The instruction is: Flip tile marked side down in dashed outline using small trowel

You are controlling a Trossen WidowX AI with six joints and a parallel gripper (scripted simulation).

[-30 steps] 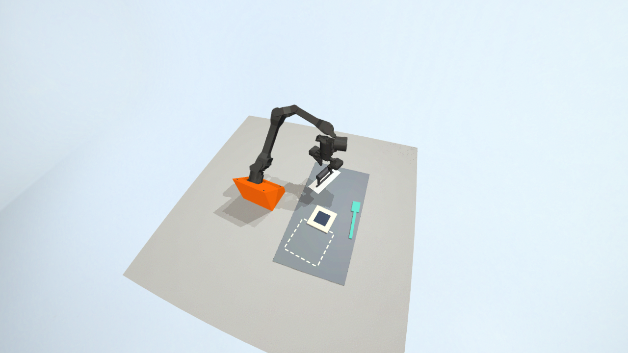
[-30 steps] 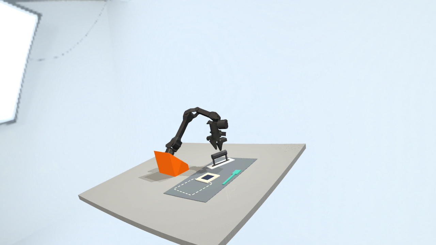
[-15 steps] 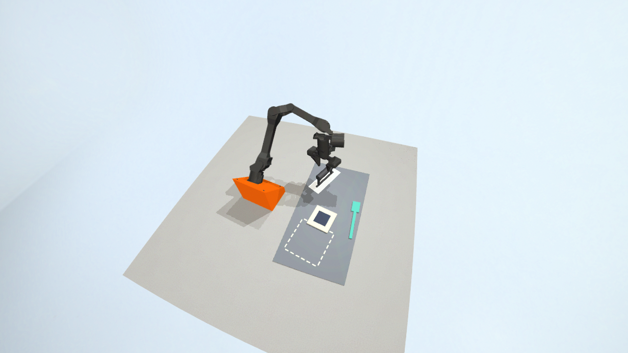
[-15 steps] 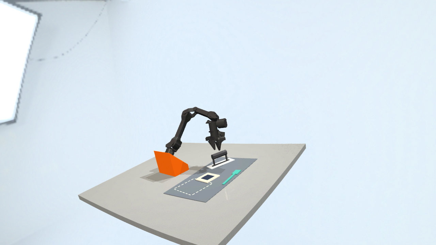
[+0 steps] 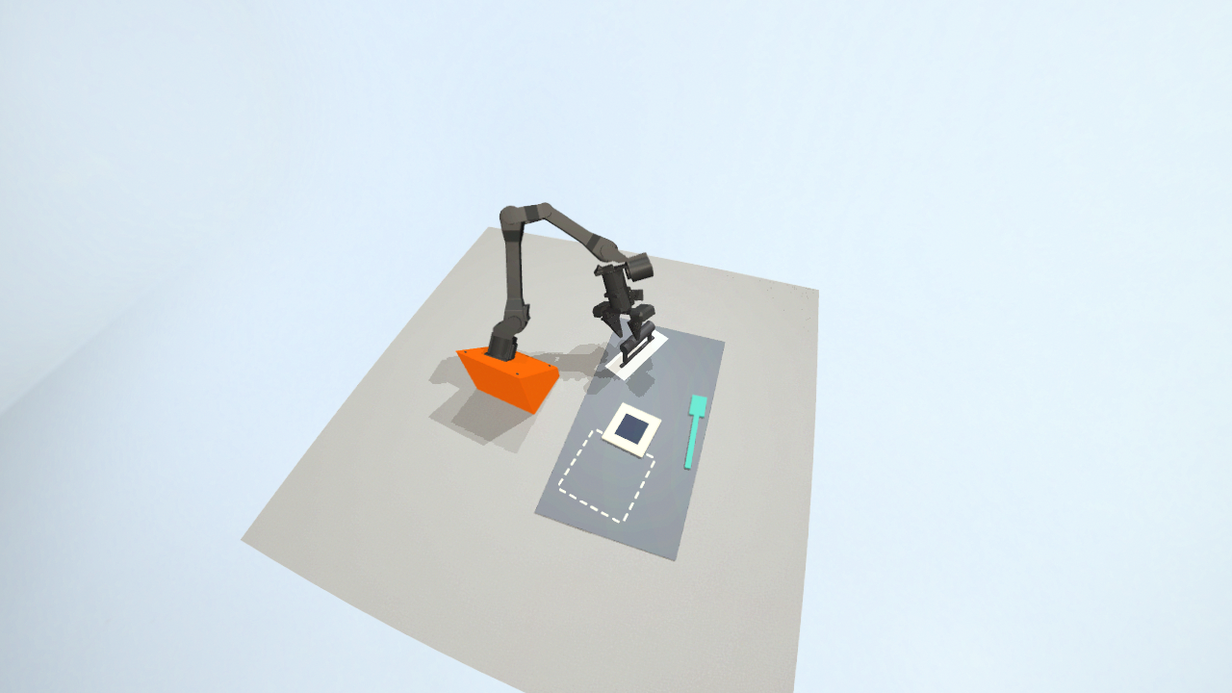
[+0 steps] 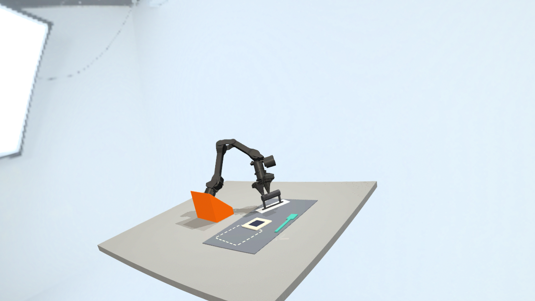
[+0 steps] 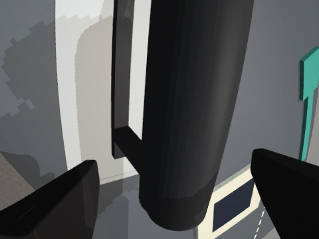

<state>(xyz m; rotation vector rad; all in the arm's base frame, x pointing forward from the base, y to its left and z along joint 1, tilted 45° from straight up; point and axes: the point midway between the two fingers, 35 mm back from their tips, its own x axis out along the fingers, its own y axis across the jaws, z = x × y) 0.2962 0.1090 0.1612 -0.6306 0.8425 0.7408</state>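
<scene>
Right now my gripper tip is 4 cm above the white-bladed tool and 1 cm short of it. Also, from my gripper tip: tile 23 cm to the right, 8 cm below, 7 cm ahead; grey mat 19 cm to the right, 10 cm below, 9 cm ahead; teal trowel 23 cm ahead, 17 cm to the right, 8 cm below.
</scene>
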